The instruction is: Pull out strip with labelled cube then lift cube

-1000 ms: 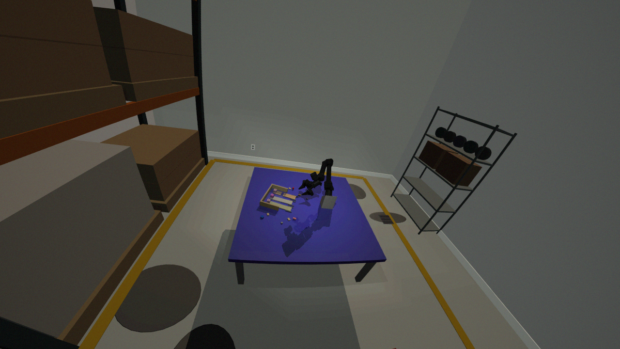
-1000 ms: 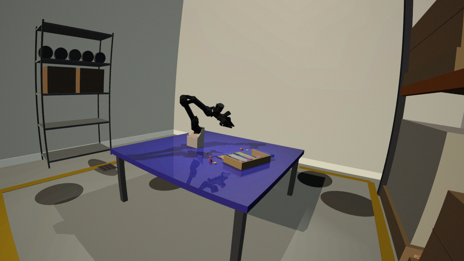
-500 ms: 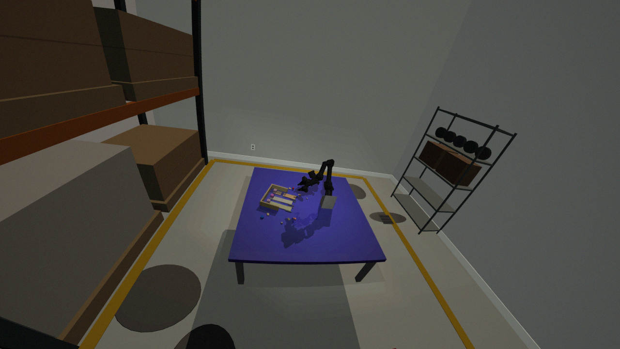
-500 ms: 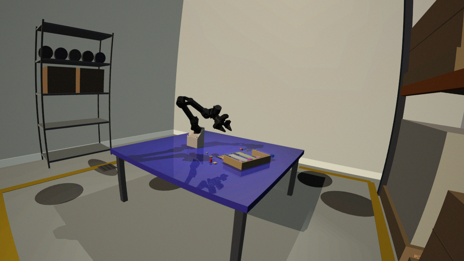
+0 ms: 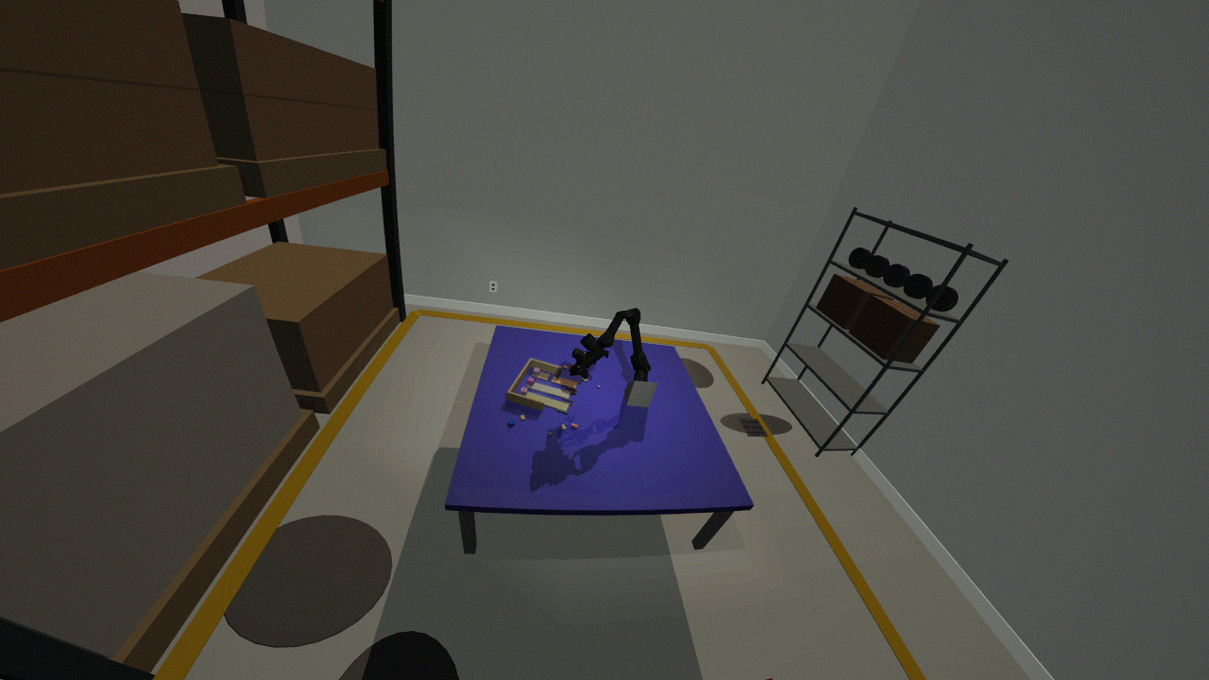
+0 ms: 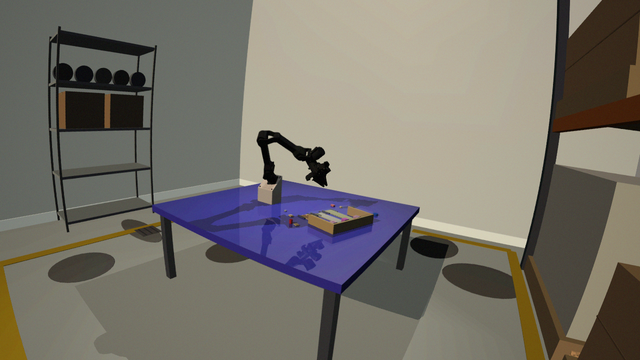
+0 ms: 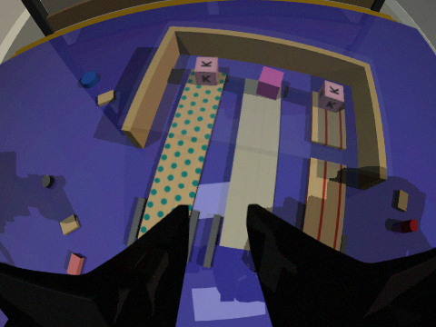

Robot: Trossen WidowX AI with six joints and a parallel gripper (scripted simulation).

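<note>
The grey strip lies 80 mm ahead of my gripper tip, 70 mm to the right of it and 170 mm below it.
</note>
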